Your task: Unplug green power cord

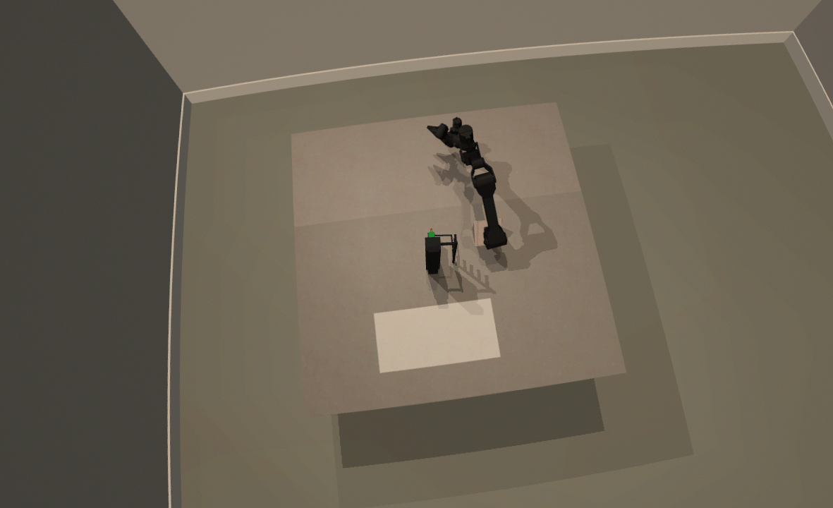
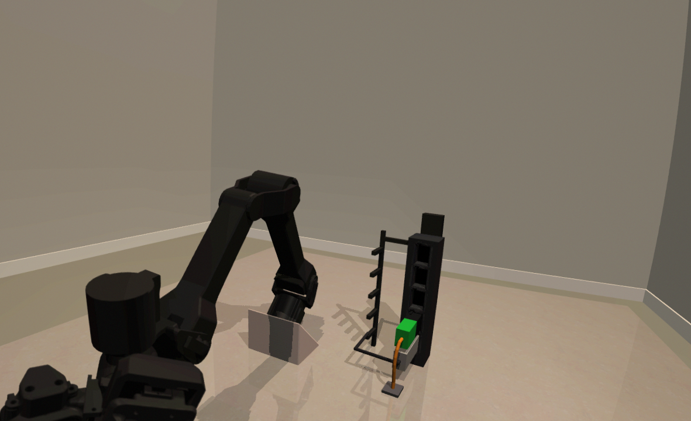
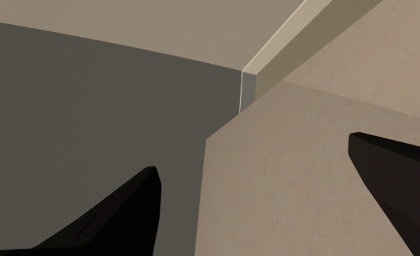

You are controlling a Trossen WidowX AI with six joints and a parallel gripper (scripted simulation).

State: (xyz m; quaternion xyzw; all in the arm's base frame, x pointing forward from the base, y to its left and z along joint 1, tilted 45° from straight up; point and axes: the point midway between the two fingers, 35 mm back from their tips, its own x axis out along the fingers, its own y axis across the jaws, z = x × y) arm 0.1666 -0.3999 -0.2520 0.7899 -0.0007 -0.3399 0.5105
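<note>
My gripper tip is now 60 mm short of the green plug, 510 mm to the right of it and 40 mm above it. The rest, counted from my gripper tip: grey foot (60 mm ahead, 450 mm to the left, 140 mm below).
</note>
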